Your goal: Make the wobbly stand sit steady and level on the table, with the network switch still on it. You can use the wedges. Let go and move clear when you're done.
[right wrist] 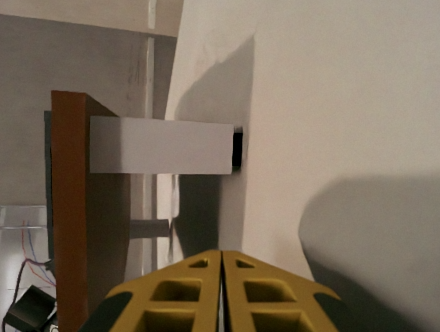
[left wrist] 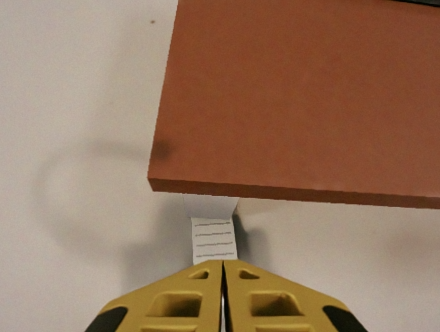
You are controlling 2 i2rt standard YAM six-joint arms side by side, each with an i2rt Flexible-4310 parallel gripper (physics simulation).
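Frame: origin at the left arm's base, x right, y down, z ahead, level; millimetres.
Seen in the pictures: left gripper, between the fingertips: (left wrist: 222, 272); right gripper, between the fingertips: (right wrist: 221, 262).
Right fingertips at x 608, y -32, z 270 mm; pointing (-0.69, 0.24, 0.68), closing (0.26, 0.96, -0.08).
Pixels of each thing's top centre, then the offset from my right fingertips to it. "pt": a spot on its surface instead. Level surfaces: height alone.
- white wedge with ruled lines, centre of its top: (left wrist: 213, 232) (right wrist: 166, 239) dx -482, dy +20, dz +26 mm
- pale leg, centre of its top: (left wrist: 215, 143) (right wrist: 129, 229) dx -476, dy -55, dz +51 mm
- black foot, a spot on its surface: (right wrist: 237, 149) pt dx -49, dy +29, dz +63 mm
- pale table, height of its surface: dy +32 mm
The stand's red-brown top (left wrist: 300, 105) (right wrist: 69, 200) shows in both views. The network switch (left wrist: 422, 2) (right wrist: 48, 165) shows as a dark edge on it. In the left wrist view, a white wedge with ruled lines (left wrist: 214, 239) lies on the table against or under a pale leg (left wrist: 210, 205) at the top's near corner; the contact is hidden. My left gripper (left wrist: 222, 272) is shut and empty, its tips over the wedge's near end. In the right wrist view, another leg (right wrist: 160, 145) ends in a black foot (right wrist: 237, 149). My right gripper (right wrist: 221, 262) is shut and empty, apart from that leg.
A further grey leg (right wrist: 149, 229) shows beneath the top in the right wrist view. A black box (right wrist: 31, 307) with thin cables is at the lower left, beyond the stand. Shadows fall on the pale table (left wrist: 60, 100) (right wrist: 350, 100).
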